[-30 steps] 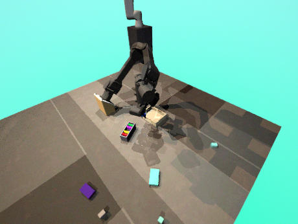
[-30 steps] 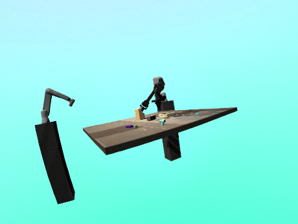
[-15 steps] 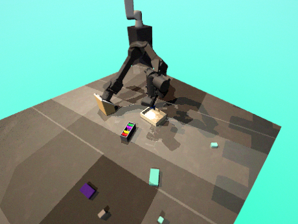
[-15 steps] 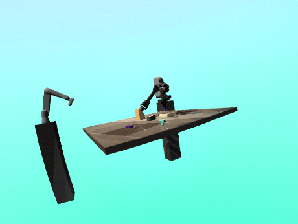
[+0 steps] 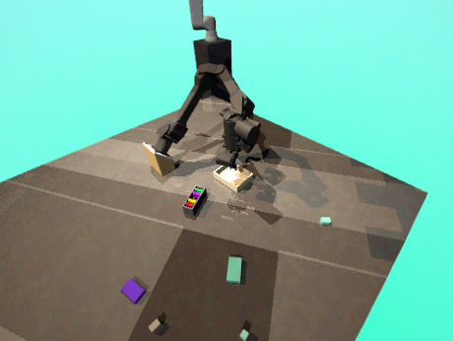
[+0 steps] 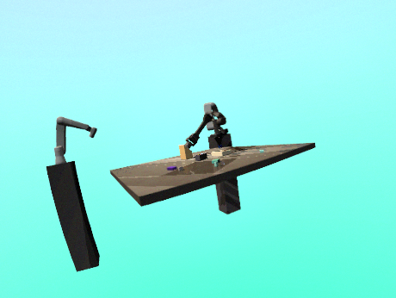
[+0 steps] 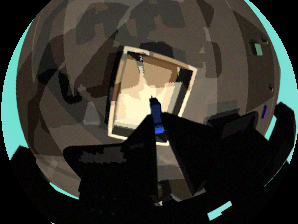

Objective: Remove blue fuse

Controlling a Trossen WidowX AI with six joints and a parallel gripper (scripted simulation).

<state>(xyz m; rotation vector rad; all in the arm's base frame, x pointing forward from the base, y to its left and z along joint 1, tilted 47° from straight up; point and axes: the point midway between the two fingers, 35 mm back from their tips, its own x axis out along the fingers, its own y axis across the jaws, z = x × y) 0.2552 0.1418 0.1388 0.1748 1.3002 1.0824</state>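
My gripper tip is now 1 cm above the blue fuse. Also, from my gripper tip: purple fuse 18 cm to the right, 5 cm below, 1 cm ahead; then green fuse 16 cm to the right, 5 cm below; then tan tray 7 cm below.
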